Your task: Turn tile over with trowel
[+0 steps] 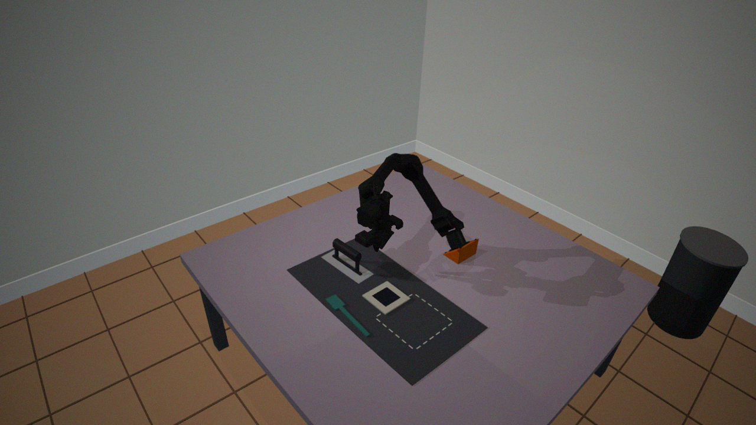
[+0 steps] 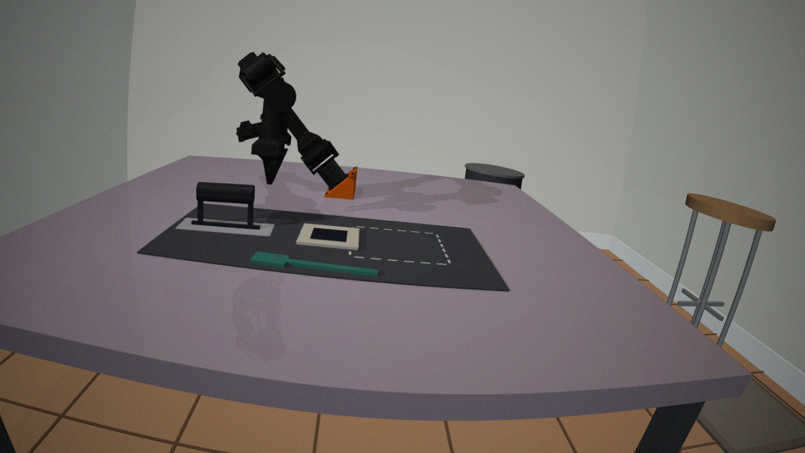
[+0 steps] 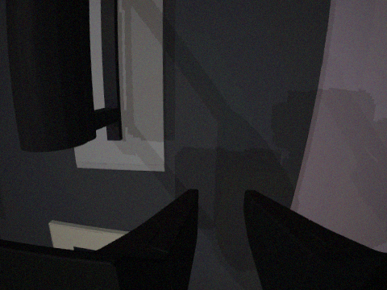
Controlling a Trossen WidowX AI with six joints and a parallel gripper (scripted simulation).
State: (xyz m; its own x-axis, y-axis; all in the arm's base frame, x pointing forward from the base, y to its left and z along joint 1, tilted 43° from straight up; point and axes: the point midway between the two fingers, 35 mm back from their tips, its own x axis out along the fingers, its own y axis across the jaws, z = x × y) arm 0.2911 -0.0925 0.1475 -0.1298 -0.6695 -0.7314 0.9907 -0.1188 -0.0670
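The trowel lies 70 mm ahead of my gripper tip, 60 mm to the right of it and 40 mm below it. Round my gripper tip: beige tile 100 mm ahead, 130 mm to the left, 70 mm below; flat green tool 250 mm ahead, 80 mm to the left, 70 mm below.
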